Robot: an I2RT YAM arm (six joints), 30 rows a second.
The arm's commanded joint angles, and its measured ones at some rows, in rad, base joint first. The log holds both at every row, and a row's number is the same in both.
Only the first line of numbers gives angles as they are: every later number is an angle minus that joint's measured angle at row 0.
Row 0, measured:
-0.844 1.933 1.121 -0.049 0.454 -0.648
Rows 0 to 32, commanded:
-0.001 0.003 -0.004 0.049 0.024 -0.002
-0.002 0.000 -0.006 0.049 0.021 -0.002
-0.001 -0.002 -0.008 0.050 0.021 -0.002
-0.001 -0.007 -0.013 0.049 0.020 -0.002
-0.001 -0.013 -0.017 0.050 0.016 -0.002
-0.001 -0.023 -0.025 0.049 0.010 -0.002
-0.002 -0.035 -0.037 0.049 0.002 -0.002
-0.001 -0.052 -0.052 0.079 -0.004 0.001
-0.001 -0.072 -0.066 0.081 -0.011 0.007
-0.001 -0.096 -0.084 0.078 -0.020 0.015
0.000 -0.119 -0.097 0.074 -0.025 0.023
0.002 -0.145 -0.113 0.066 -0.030 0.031
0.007 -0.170 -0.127 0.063 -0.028 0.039
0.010 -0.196 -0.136 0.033 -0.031 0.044
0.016 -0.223 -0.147 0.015 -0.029 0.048
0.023 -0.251 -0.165 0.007 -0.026 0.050
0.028 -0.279 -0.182 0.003 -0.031 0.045
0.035 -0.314 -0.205 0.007 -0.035 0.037
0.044 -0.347 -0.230 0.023 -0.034 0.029
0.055 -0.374 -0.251 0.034 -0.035 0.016
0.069 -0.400 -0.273 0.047 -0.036 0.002
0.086 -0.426 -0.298 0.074 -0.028 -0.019
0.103 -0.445 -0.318 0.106 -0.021 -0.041
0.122 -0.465 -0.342 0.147 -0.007 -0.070
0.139 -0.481 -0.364 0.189 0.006 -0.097
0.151 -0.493 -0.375 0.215 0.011 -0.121
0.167 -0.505 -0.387 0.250 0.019 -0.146
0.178 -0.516 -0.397 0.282 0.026 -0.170
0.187 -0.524 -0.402 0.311 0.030 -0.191
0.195 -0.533 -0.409 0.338 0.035 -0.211
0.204 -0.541 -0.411 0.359 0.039 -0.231
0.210 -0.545 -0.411 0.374 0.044 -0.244
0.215 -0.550 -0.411 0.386 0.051 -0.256
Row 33, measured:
0.203 -0.536 -0.411 0.263 0.018 -0.178
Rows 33 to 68, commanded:
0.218 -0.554 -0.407 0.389 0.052 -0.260
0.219 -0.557 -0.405 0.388 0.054 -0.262
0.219 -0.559 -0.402 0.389 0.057 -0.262
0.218 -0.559 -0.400 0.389 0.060 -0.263
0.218 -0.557 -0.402 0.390 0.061 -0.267
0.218 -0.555 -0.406 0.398 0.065 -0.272
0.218 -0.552 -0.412 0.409 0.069 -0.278
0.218 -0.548 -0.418 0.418 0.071 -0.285
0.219 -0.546 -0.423 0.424 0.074 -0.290
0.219 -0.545 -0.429 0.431 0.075 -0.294
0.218 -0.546 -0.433 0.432 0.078 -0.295
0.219 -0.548 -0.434 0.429 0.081 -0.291
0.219 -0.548 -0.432 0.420 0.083 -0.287
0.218 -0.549 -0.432 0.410 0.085 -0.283
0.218 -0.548 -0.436 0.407 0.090 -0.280
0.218 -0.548 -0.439 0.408 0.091 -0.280
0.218 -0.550 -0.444 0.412 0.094 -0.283
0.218 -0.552 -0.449 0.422 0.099 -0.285
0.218 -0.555 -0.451 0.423 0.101 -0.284
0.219 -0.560 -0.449 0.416 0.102 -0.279
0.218 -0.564 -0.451 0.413 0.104 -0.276
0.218 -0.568 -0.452 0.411 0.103 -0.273
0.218 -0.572 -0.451 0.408 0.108 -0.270
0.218 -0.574 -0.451 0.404 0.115 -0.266
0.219 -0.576 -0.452 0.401 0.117 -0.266
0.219 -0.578 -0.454 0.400 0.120 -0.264
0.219 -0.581 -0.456 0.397 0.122 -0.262
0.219 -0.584 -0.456 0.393 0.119 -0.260
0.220 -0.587 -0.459 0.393 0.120 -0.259
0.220 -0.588 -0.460 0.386 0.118 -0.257
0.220 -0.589 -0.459 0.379 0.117 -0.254
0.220 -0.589 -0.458 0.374 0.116 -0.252
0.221 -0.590 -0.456 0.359 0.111 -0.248
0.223 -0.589 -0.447 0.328 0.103 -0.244
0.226 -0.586 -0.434 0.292 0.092 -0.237
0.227 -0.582 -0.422 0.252 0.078 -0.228
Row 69, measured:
0.224 -0.584 -0.444 0.345 0.078 -0.264
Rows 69 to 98, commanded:
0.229 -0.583 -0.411 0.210 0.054 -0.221
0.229 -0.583 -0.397 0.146 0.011 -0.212
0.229 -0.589 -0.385 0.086 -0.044 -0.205
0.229 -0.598 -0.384 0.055 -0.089 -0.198
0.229 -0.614 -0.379 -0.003 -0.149 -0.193
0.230 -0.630 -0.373 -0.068 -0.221 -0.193
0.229 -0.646 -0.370 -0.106 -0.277 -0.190
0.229 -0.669 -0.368 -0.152 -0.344 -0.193
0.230 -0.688 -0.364 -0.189 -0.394 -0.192
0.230 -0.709 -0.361 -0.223 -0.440 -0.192
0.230 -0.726 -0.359 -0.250 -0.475 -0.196
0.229 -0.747 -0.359 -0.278 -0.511 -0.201
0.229 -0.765 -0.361 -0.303 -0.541 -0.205
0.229 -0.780 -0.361 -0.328 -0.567 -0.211
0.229 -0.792 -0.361 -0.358 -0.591 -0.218
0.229 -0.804 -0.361 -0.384 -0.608 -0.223
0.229 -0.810 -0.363 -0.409 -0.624 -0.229
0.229 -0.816 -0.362 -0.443 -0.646 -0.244
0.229 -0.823 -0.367 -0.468 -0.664 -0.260
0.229 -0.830 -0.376 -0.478 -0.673 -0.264
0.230 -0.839 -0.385 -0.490 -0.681 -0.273
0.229 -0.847 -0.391 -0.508 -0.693 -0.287
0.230 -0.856 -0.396 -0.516 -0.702 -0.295
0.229 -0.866 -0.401 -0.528 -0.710 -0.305
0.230 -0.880 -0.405 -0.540 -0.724 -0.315
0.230 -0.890 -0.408 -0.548 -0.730 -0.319
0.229 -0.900 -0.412 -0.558 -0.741 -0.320
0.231 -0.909 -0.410 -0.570 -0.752 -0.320
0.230 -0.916 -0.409 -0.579 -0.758 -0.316
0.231 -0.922 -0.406 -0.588 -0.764 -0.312
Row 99, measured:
0.229 -0.909 -0.409 -0.530 -0.712 -0.299
